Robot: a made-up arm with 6 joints. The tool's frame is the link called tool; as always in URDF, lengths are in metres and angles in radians. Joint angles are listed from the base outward. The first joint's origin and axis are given. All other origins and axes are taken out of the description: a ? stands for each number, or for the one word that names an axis. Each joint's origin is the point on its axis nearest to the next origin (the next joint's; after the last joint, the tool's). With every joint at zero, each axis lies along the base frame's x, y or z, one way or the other. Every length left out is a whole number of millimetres.
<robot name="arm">
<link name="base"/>
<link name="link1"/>
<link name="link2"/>
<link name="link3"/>
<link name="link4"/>
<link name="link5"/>
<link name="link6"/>
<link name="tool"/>
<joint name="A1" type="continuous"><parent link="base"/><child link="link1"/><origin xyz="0.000 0.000 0.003"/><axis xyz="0 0 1"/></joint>
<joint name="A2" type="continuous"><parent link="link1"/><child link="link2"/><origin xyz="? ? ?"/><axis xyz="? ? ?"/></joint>
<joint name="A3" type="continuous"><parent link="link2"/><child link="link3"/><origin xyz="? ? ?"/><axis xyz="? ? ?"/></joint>
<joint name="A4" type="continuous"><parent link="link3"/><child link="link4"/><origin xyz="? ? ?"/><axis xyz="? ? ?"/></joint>
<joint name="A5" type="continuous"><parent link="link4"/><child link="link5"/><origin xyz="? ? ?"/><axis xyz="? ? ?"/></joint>
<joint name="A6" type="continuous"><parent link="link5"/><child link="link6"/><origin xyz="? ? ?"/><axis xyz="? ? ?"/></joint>
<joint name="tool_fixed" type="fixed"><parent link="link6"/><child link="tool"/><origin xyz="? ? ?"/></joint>
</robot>
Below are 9 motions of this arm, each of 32 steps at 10 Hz.
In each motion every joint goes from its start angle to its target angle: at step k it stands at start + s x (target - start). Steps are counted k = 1, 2, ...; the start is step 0. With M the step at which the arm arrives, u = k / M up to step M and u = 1 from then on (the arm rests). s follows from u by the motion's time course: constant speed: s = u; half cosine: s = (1 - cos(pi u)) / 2; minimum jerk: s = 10 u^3 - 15 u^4 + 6 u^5.
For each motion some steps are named. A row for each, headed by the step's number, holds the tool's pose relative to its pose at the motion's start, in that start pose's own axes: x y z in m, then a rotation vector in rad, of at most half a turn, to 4 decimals.
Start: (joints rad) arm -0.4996 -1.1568 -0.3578 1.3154 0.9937 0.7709
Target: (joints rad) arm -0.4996 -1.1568 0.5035 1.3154 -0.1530 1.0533
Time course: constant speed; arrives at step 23
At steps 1, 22, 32:
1: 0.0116 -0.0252 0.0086 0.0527 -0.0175 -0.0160
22: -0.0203 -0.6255 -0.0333 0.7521 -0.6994 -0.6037
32: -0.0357 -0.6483 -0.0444 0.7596 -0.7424 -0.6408

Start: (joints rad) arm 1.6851 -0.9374 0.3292 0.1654 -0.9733 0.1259
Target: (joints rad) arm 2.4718 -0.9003 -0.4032 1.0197 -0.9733 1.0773
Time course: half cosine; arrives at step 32
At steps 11, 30, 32:
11: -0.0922 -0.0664 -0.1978 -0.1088 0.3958 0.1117
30: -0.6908 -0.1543 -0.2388 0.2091 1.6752 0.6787
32: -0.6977 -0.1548 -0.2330 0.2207 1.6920 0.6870

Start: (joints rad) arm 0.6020 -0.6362 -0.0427 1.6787 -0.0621 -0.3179
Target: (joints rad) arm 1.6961 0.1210 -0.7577 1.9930 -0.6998 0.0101
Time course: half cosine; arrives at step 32
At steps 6, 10, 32:
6: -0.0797 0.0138 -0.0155 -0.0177 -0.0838 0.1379
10: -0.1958 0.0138 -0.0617 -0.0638 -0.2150 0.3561
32: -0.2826 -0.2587 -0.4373 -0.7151 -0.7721 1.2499

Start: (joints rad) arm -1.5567 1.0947 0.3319 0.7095 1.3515 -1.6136
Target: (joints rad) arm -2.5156 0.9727 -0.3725 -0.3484 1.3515 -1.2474
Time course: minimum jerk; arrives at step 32
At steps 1, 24, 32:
1: 0.0000 -0.0002 0.0001 0.0001 0.0003 0.0006
24: 0.0364 -0.2013 -0.0059 -0.3660 0.9662 1.7241
32: 0.0101 -0.2018 -0.0296 -0.5026 1.0782 1.8900

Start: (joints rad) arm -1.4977 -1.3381 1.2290 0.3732 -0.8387 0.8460
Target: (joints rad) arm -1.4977 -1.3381 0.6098 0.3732 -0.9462 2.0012
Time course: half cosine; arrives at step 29
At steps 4, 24, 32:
4: -0.0062 0.0025 -0.0025 0.0228 0.0126 0.0405
24: -0.1388 0.0295 -0.0101 0.5209 -0.0016 0.7655
32: -0.1498 0.0297 -0.0089 0.5611 -0.0246 0.8185

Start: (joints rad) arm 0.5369 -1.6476 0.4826 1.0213 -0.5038 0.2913
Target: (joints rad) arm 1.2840 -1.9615 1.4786 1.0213 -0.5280 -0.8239
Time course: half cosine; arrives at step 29
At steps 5, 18, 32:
5: 0.0250 -0.0093 -0.0004 0.0163 -0.0126 -0.1019
18: 0.1780 -0.1519 -0.0768 0.0977 -0.0410 -1.0375
32: 0.1908 -0.2461 -0.1612 0.0657 -0.0512 -1.5351

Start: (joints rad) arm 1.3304 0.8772 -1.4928 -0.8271 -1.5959 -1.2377
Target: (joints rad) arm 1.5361 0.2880 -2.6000 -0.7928 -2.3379 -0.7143
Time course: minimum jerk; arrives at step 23
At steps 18, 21, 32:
18: 0.2019 -0.2027 0.2330 0.6496 -0.1705 -0.2763
21: 0.1988 -0.2252 0.2543 0.6924 -0.2294 -0.2673
32: 0.1984 -0.2272 0.2562 0.6960 -0.2347 -0.2662

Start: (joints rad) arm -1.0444 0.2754 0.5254 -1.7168 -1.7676 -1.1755
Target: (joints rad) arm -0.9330 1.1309 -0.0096 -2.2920 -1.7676 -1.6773
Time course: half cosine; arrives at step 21
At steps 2, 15, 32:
2: 0.0045 0.0009 0.0040 0.0124 -0.0078 -0.0181
15: 0.0861 -0.0049 0.1255 0.4114 -0.2681 -0.4387
32: 0.0874 -0.0125 0.1379 0.4754 -0.3224 -0.4829

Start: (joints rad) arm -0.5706 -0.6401 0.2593 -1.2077 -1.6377 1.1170
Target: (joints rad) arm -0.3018 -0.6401 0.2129 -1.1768 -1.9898 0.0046
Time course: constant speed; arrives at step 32
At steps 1, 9, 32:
1: 0.0005 -0.0069 0.0043 0.0015 -0.0124 -0.0429
9: -0.0037 -0.0649 0.0402 0.0263 -0.1110 -0.3839
32: -0.1009 -0.2265 0.1355 0.2352 -0.3734 -1.3328

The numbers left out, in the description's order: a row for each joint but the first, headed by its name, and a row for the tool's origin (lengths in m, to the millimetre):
A2: xyz 0.194 -0.107 0.000, axis -1 0 0
A3: xyz 0.000 0.026 0.092, axis 0 -1 0
A4: xyz 0.163 0.000 -0.112, axis -1 0 0
A5: xyz 0.000 0.363 0.013, axis -1 0 0
A6: xyz 0.000 0.166 0.097, axis 0 0 1
tool: xyz 0.066 0.071 0.000

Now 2 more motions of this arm.
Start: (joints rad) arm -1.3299 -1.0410 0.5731 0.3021 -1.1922 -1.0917
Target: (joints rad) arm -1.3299 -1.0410 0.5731 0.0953 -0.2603 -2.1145
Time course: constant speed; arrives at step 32
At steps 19, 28, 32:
19: -0.0350 -0.0173 -0.0266 -0.0763 -0.4304 -0.5978
28: -0.0580 -0.0320 -0.0327 -0.0207 -0.6552 -0.8639
32: -0.0697 -0.0391 -0.0356 0.0244 -0.7561 -0.9760

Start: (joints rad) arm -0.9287 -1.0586 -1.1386 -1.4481 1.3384 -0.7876
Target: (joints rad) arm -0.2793 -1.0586 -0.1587 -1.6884 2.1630 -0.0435
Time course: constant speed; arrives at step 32
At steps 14, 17, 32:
14: -0.0826 0.0558 -0.0298 -0.1910 -0.3646 0.4019
17: -0.0968 0.0637 -0.0435 -0.2418 -0.4352 0.4856
32: -0.1361 0.0815 -0.1356 -0.5325 -0.7494 0.8711

